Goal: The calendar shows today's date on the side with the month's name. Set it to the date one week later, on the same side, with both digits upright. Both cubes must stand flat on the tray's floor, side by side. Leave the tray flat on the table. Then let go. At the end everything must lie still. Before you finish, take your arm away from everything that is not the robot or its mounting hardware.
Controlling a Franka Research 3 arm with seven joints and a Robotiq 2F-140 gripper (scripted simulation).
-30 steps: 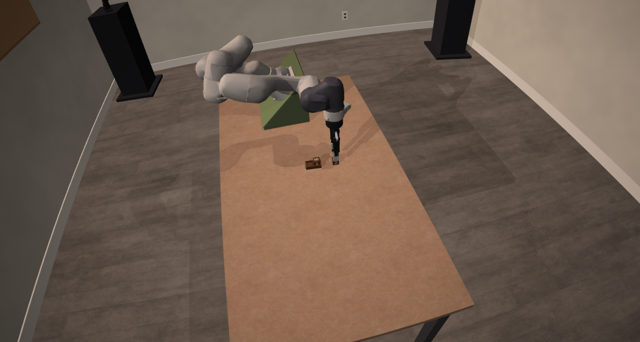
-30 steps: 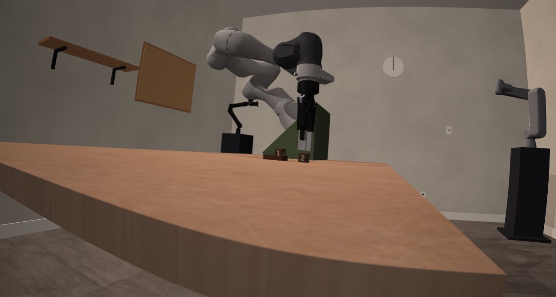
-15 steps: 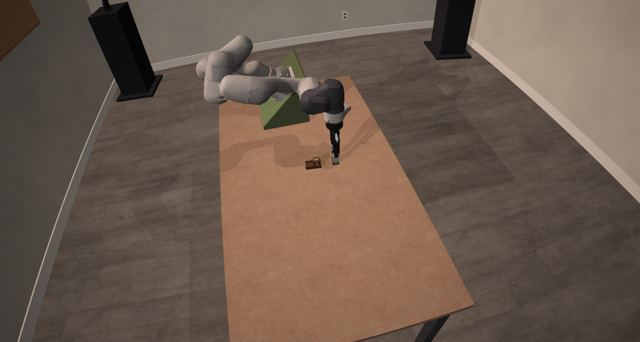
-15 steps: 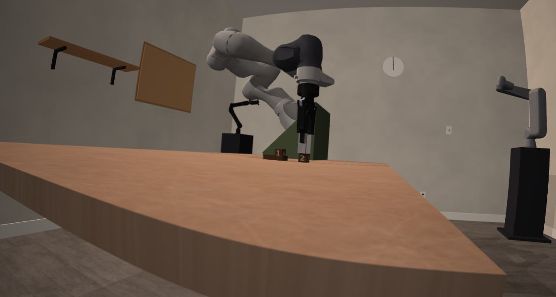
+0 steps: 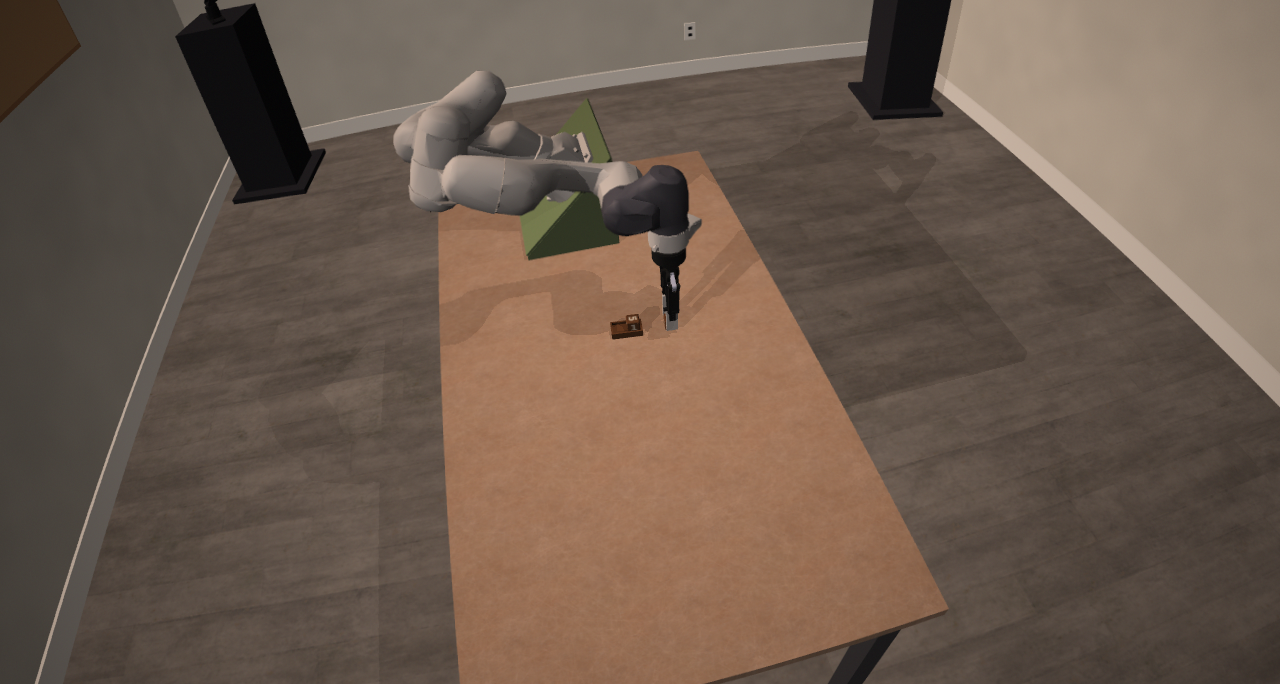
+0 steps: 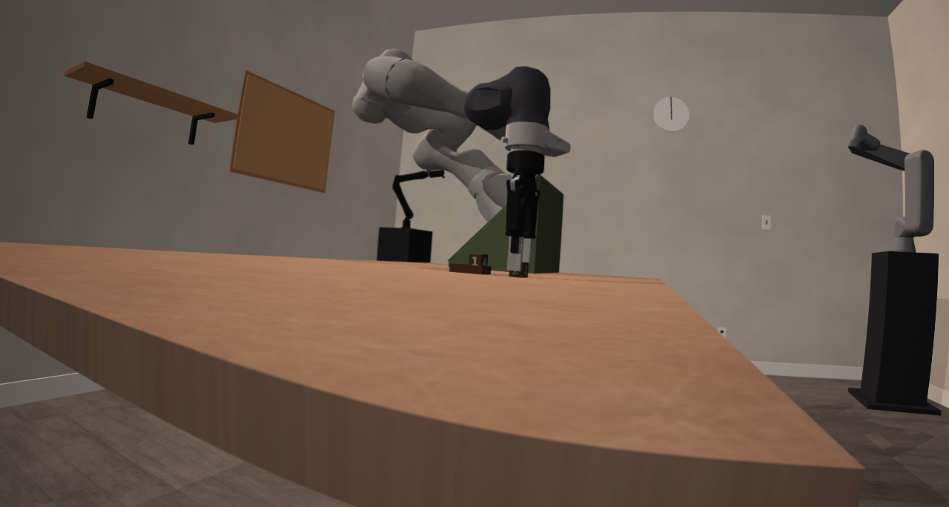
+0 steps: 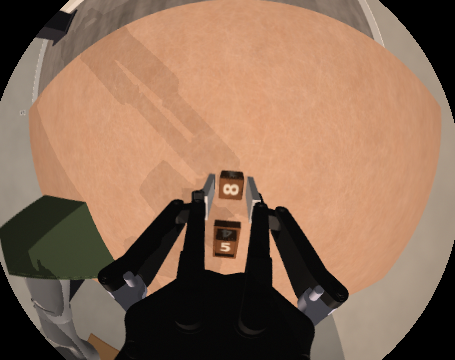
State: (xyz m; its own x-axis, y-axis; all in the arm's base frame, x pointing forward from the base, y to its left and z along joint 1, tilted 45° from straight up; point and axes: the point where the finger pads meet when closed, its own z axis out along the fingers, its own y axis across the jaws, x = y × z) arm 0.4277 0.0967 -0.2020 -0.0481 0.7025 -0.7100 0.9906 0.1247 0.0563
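Right now the brown calendar tray is 110 mm to the right of my hand and 40 mm below it.
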